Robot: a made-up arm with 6 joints. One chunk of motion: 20 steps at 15 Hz.
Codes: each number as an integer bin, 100 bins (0 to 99) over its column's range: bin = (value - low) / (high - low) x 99, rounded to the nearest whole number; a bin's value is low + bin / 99 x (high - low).
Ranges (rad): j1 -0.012..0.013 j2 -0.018..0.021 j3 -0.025..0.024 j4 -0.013..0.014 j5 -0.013..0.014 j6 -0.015..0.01
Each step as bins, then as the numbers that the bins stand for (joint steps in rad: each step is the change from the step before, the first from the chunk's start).
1 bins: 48 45 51 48 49 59
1 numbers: 0.00012 -0.00027 0.00024 0.00009 0.00036 -0.00010
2 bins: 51 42 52 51 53 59
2 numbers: 0.00088 -0.00145 0.00074 0.00091 0.00145 -0.00010
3 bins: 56 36 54 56 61 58
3 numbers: 0.00214 -0.00382 0.00173 0.00227 0.00364 -0.00035
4 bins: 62 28 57 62 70 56
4 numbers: 0.00366 -0.00697 0.00321 0.00391 0.00609 -0.00086
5 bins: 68 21 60 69 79 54
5 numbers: 0.00517 -0.00973 0.00470 0.00582 0.00855 -0.00136
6 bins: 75 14 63 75 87 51
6 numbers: 0.00694 -0.01248 0.00618 0.00745 0.01073 -0.00212
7 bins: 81 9 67 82 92 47
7 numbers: 0.00845 -0.01445 0.00816 0.00936 0.01209 -0.00313
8 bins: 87 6 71 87 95 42
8 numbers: 0.00997 -0.01564 0.01014 0.01073 0.01291 -0.00439
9 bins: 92 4 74 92 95 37
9 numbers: 0.01123 -0.01642 0.01163 0.01209 0.01291 -0.00566
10 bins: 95 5 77 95 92 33
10 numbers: 0.01199 -0.01603 0.01311 0.01291 0.01209 -0.00667
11 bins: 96 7 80 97 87 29
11 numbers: 0.01224 -0.01524 0.01460 0.01345 0.01073 -0.00768
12 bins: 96 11 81 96 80 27
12 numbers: 0.01224 -0.01367 0.01509 0.01318 0.00882 -0.00818
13 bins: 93 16 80 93 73 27
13 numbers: 0.01148 -0.01170 0.01460 0.01236 0.00691 -0.00818
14 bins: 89 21 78 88 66 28
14 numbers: 0.01047 -0.00973 0.01361 0.01100 0.00500 -0.00793
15 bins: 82 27 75 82 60 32
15 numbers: 0.00871 -0.00736 0.01212 0.00936 0.00336 -0.00692
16 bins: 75 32 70 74 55 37
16 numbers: 0.00694 -0.00539 0.00965 0.00718 0.00200 -0.00566
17 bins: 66 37 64 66 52 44
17 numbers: 0.00467 -0.00342 0.00668 0.00500 0.00118 -0.00389
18 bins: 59 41 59 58 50 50
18 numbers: 0.00290 -0.00185 0.00420 0.00282 0.00064 -0.00237
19 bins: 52 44 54 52 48 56
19 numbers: 0.00113 -0.00067 0.00173 0.00118 0.00009 -0.00086
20 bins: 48 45 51 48 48 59
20 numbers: 0.00012 -0.00027 0.00024 0.00009 0.00009 -0.00010
